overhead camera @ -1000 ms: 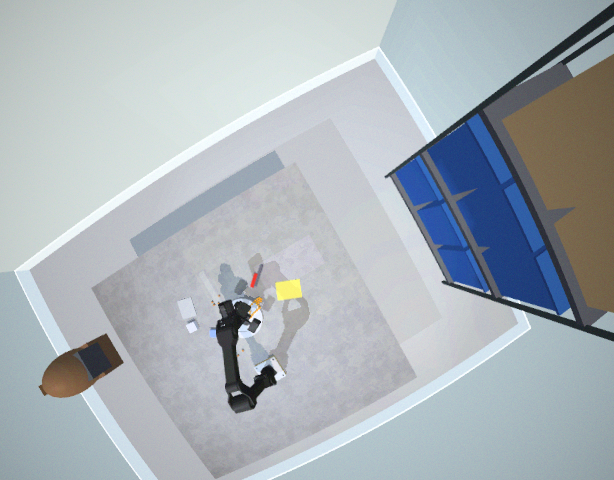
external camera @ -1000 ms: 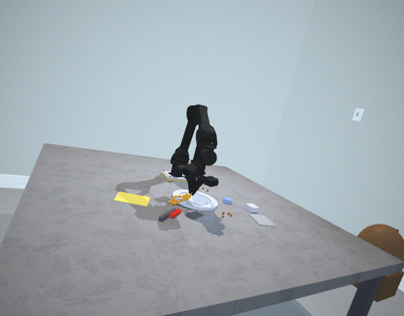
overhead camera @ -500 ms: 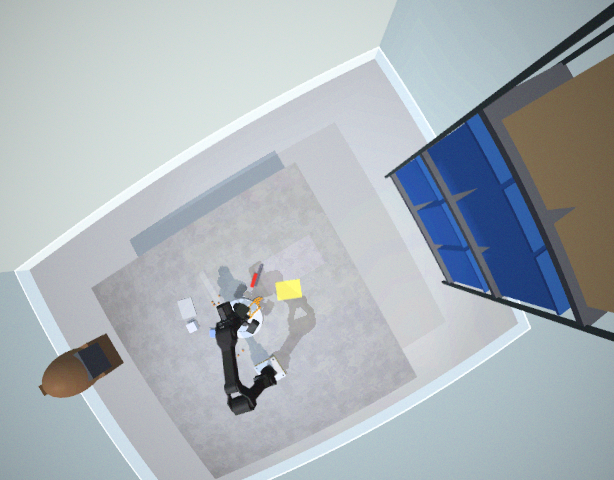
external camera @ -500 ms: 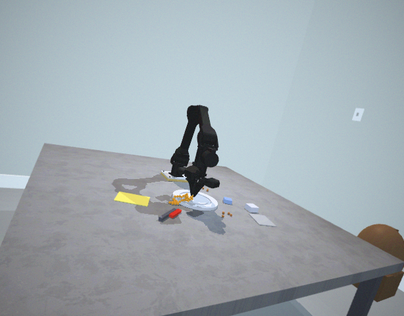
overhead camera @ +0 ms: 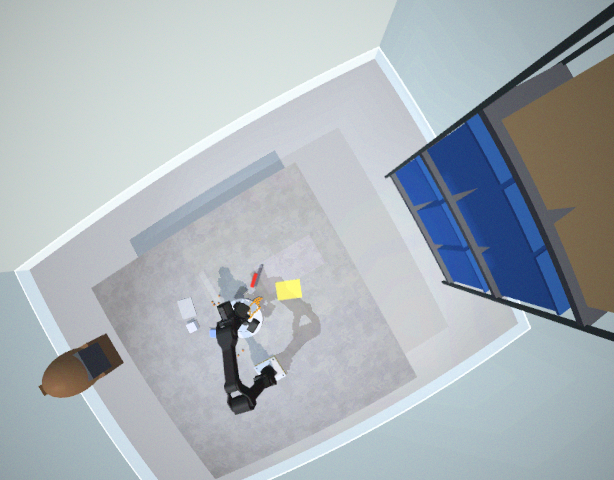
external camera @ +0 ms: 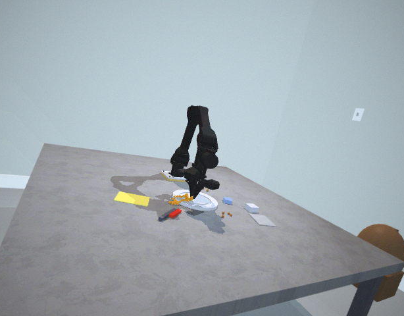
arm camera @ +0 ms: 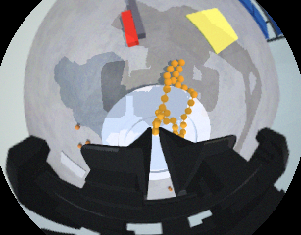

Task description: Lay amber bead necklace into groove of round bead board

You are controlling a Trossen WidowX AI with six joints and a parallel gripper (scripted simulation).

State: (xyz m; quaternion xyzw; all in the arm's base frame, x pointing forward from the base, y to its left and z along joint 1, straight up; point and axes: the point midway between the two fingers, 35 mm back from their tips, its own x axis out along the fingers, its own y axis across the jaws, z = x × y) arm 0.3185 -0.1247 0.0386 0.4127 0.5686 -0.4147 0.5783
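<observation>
The round white bead board lies 4 cm to the left of my gripper tip, 2 cm behind it and 1 cm below it. Also, from my gripper tip: yellow sheet 23 cm to the right, 6 cm behind, 2 cm below; blue block 20 cm to the left, 1 cm below, 1 cm ahead; grey tool 15 cm to the right, 8 cm ahead, 2 cm below.
</observation>
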